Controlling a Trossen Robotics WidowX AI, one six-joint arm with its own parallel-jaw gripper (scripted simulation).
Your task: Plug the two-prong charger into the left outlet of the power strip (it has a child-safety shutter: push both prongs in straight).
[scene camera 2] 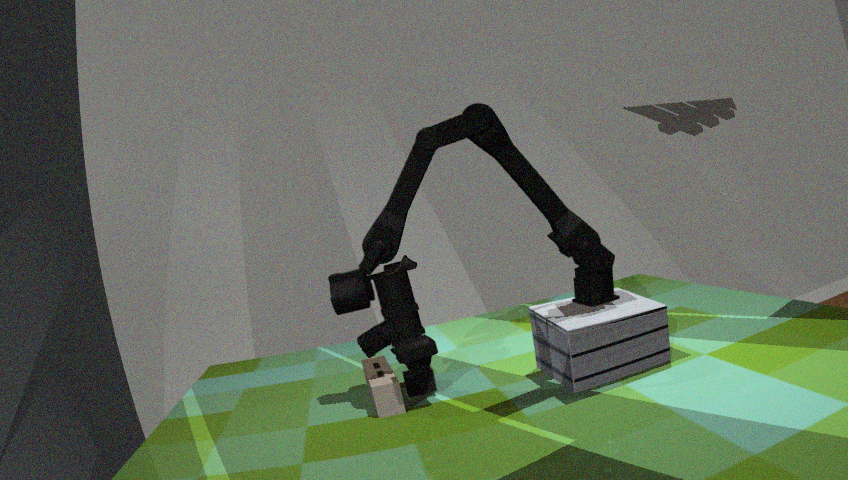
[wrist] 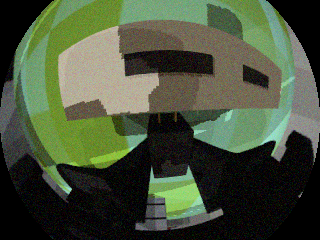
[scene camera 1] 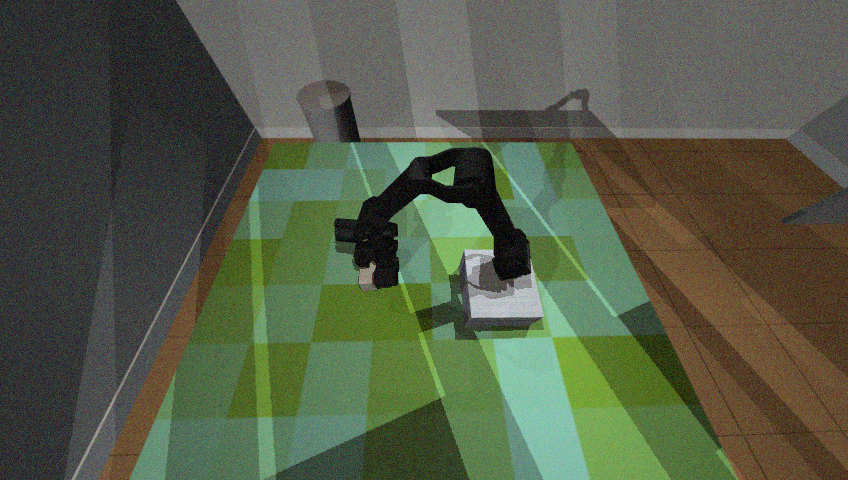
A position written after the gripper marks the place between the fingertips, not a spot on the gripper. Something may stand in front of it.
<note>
The gripper [scene camera 2: 421, 386] carries a two-prong charger [wrist: 169, 136].
The gripper is seen too in the wrist view [wrist: 166, 139] and in scene camera 1 [scene camera 1: 391, 266].
</note>
